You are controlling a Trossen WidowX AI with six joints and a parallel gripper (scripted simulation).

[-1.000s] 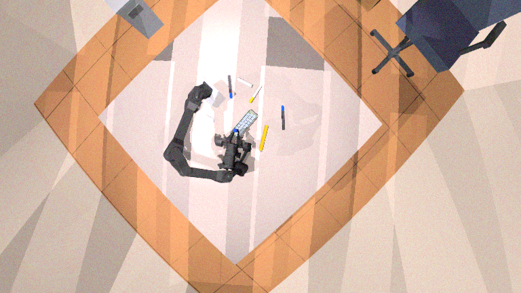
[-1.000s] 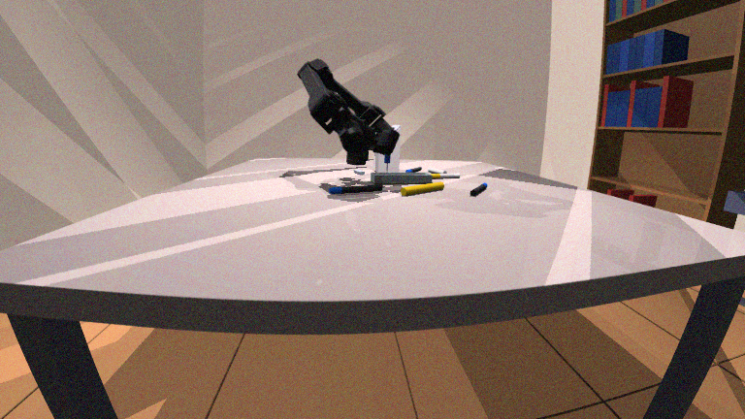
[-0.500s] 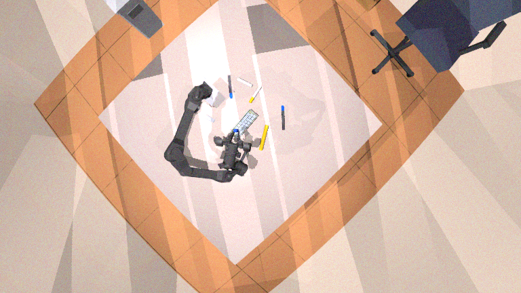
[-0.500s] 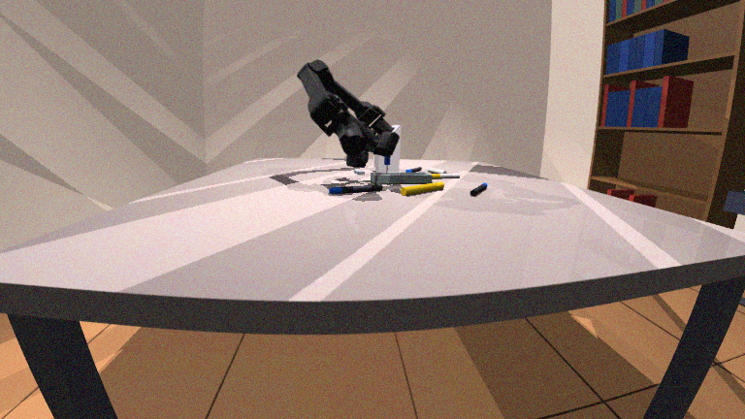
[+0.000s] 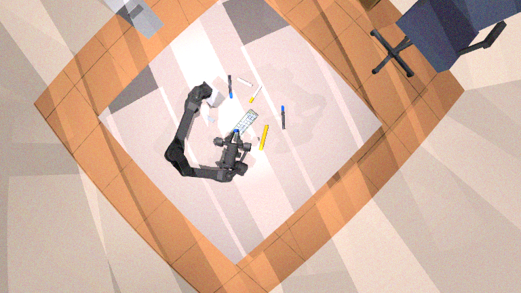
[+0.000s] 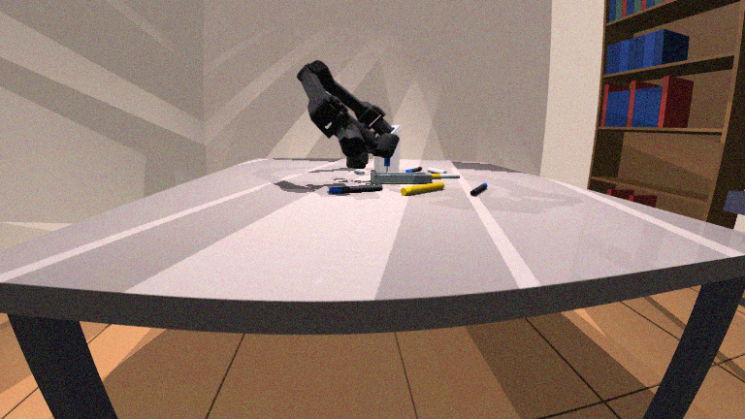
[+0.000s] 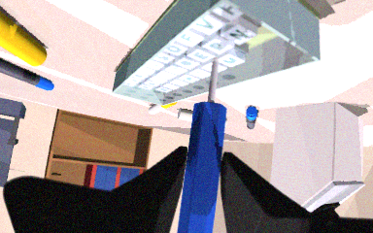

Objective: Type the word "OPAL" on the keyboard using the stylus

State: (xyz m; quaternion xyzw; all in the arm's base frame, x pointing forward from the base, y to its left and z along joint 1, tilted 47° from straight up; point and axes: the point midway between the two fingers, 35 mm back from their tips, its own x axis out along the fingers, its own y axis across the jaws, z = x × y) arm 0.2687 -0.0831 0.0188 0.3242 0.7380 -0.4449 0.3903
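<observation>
My gripper tip is 210 mm to the right of the yellow-tipped pen, 80 mm past it and 70 mm above it. The rest, counted from my gripper tip: blue stylus 10 mm below; then yellow marker 140 mm ahead, 70 mm to the left, 70 mm below.
</observation>
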